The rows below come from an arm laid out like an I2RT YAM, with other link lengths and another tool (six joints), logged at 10 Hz.
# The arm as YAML. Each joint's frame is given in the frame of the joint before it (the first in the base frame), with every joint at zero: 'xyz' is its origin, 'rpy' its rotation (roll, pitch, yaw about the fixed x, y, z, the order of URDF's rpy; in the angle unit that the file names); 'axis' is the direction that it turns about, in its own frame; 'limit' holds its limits. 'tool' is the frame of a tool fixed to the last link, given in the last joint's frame.
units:
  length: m
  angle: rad
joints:
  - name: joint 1
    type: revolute
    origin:
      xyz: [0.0, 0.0, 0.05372]
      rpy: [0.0, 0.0, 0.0]
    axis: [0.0, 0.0, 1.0]
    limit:
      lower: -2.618
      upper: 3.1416
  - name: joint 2
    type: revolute
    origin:
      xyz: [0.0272, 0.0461, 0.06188]
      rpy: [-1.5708, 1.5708, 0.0]
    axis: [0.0, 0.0, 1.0]
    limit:
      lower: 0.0
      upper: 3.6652
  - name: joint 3
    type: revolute
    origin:
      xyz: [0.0, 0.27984, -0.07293]
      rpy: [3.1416, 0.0, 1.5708]
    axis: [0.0, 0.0, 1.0]
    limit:
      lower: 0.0
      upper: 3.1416
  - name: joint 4
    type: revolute
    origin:
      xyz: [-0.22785, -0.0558, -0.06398]
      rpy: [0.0, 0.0, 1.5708]
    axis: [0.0, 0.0, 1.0]
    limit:
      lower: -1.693
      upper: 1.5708
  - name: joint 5
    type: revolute
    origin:
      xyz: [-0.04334, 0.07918, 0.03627]
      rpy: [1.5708, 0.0, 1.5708]
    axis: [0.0, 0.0, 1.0]
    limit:
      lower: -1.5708
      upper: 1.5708
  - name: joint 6
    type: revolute
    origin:
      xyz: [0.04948, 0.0, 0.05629]
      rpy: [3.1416, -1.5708, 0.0]
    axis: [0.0, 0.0, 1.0]
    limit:
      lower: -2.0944
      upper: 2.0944
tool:
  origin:
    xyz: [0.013, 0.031, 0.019]
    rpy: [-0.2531, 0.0, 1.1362]
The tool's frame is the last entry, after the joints.
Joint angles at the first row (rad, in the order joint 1, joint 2, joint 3, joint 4, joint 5, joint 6):
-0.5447 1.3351 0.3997 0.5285 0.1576 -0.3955
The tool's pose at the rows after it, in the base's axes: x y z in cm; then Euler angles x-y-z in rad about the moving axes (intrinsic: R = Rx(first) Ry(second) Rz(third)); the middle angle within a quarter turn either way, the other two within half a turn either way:
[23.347 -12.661 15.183 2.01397 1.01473 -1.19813]
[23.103 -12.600 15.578 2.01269 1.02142 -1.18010]
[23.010 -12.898 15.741 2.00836 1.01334 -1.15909]
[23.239 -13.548 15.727 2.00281 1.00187 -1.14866]
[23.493 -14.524 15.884 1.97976 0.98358 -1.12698]
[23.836 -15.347 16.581 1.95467 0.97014 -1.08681]
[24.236 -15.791 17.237 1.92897 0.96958 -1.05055]
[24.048 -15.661 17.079 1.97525 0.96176 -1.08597]
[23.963 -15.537 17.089 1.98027 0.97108 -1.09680]
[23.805 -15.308 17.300 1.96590 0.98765 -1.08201]
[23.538 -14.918 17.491 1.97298 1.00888 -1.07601]
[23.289 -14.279 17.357 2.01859 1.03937 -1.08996]
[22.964 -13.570 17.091 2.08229 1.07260 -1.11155]
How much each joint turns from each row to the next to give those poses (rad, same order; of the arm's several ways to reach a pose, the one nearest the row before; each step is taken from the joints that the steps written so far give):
-0.0073 -0.0295 0.0185 -0.0424 -0.0115 0.0153
-0.0085 -0.0240 0.0044 -0.0278 -0.0167 0.0126
-0.0149 -0.0017 0.0079 -0.0130 -0.0085 0.0127
-0.0171 0.0252 0.0152 0.0082 -0.0051 0.0009
-0.0244 0.0276 0.0222 0.0113 -0.0019 -0.0031
-0.0190 0.0110 0.0378 -0.0207 -0.0041 0.0155
-0.0062 0.0062 0.0289 -0.0116 -0.0040 0.0143
-0.0006 -0.0042 0.0065 -0.0382 -0.0010 0.0004
0.0004 -0.0058 -0.0038 -0.0004 -0.0081 -0.0083
-0.0005 -0.0166 -0.0088 0.0046 -0.0142 0.0014
-0.0013 -0.0224 -0.0075 -0.0138 -0.0244 0.0076
0.0021 -0.0163 -0.0105 -0.0219 -0.0383 0.0169
0.0000 -0.0151 -0.0141 -0.0230 -0.0475 0.0219

